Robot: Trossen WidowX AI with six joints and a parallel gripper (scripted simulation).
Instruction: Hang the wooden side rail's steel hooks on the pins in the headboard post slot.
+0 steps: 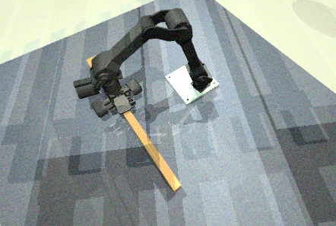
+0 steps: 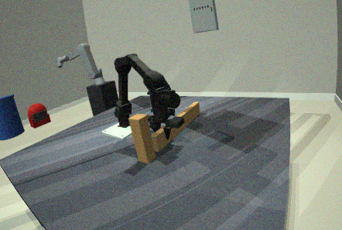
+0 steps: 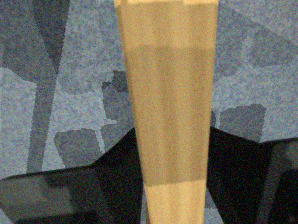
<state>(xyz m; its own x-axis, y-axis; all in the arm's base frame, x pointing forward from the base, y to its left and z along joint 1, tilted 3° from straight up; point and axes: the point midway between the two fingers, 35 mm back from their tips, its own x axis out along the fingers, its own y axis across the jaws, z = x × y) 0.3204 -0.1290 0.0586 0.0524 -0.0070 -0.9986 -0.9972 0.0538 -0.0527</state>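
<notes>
Right now the headboard post is 130 mm to the right of my gripper tip, 70 mm above it and 10 mm behind it.
</notes>
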